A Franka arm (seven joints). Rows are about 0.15 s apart.
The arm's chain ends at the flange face. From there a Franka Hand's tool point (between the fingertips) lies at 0.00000 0.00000 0.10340 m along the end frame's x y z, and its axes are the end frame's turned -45 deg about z.
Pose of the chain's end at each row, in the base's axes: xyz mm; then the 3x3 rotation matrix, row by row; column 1 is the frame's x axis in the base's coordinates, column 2 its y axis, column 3 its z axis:
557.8, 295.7, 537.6; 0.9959, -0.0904, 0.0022; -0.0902, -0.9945, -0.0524; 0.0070, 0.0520, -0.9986
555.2, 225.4, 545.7; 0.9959, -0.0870, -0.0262; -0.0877, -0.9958, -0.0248; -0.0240, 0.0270, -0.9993
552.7, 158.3, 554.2; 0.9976, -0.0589, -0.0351; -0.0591, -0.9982, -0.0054; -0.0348, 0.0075, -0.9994
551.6, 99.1, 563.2; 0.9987, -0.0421, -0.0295; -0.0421, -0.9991, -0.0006; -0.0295, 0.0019, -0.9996
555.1, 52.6, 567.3; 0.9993, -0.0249, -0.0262; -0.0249, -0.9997, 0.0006; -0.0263, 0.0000, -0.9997
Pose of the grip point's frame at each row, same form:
558.0, 290.3, 434.3; 0.7681, 0.6403, 0.0022; 0.6394, -0.7670, -0.0524; -0.0318, 0.0417, -0.9986
552.5, 222.8, 442.4; 0.7657, 0.6427, -0.0262; 0.6421, -0.7662, -0.0248; -0.0361, 0.0021, -0.9993
549.1, 157.7, 450.9; 0.7471, 0.6638, -0.0351; 0.6640, -0.7476, -0.0054; -0.0299, -0.0193, -0.9994
548.5, 99.0, 459.8; 0.7360, 0.6764, -0.0295; 0.6767, -0.7362, -0.0006; -0.0222, -0.0195, -0.9996
552.4, 52.7, 463.9; 0.7242, 0.6890, -0.0262; 0.6893, -0.7245, 0.0006; -0.0186, -0.0186, -0.9997

